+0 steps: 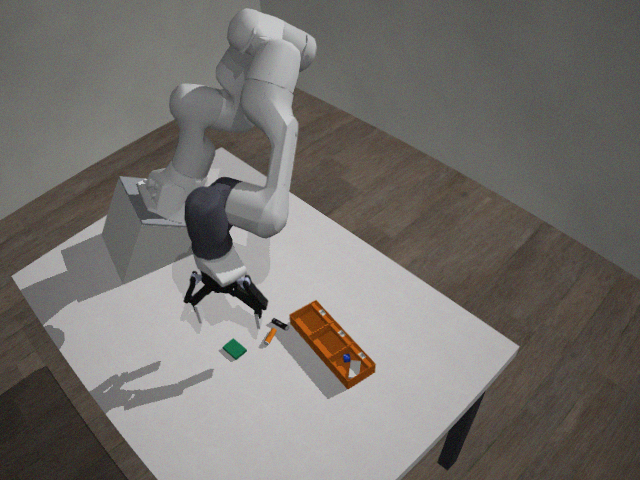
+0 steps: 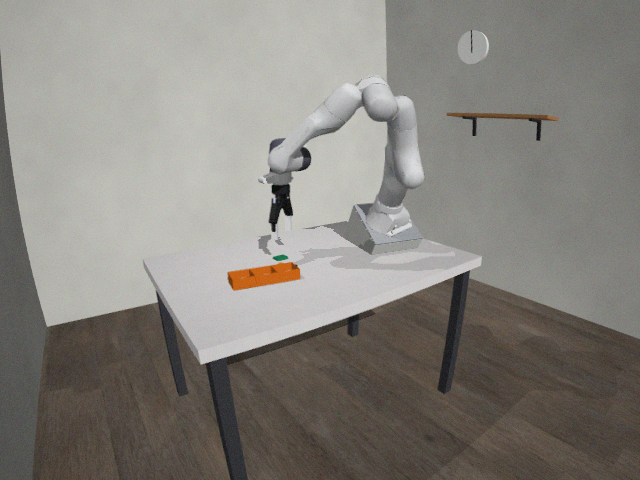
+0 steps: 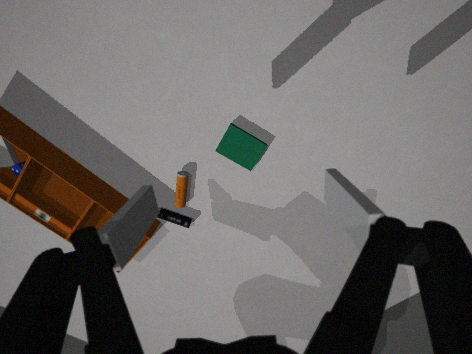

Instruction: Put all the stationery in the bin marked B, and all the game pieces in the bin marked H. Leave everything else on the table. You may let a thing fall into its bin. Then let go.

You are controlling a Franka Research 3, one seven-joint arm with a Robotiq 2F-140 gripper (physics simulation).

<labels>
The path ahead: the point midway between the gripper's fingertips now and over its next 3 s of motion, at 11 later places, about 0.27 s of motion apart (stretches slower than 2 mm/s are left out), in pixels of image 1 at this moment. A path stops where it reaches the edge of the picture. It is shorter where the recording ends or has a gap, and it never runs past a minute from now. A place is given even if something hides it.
My gripper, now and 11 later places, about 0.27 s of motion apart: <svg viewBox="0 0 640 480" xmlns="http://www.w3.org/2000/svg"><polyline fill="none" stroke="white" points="230,321 231,322 230,323 226,327 225,328 225,328 227,333 231,344 231,347 230,349 231,350 231,351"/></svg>
</labels>
